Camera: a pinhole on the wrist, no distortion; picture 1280 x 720 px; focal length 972.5 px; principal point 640.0 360.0 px. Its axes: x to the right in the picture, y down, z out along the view. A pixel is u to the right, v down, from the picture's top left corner.
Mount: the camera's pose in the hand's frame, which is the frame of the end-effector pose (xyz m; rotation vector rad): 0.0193 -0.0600 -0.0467 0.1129 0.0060 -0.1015
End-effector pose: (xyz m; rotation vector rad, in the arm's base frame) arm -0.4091 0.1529 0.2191 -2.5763 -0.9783 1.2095
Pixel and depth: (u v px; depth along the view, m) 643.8 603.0 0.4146
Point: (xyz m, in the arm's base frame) -0.6709 0.1200 -0.0518
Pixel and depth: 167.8 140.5 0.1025
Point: -0.5078 0.1951 0.2378
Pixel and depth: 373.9 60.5 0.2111
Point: -0.6152 0.2138 0.1961
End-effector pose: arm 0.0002 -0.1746 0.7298 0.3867 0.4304 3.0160
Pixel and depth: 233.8 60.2 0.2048
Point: 0.1133 -0.0109 0.8139
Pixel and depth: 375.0 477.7 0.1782
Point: 0.0622 -0.0903 0.8321
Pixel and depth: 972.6 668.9 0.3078
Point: -0.0599 -0.0807 1.0089
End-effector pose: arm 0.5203 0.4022 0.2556 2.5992 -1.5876 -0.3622
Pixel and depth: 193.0 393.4 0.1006
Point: 0.5508 0.4579 0.1956
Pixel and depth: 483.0 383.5 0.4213
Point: 0.4891 0.5079 -0.1160
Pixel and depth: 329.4 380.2 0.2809
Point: 0.5009 0.5129 0.0256
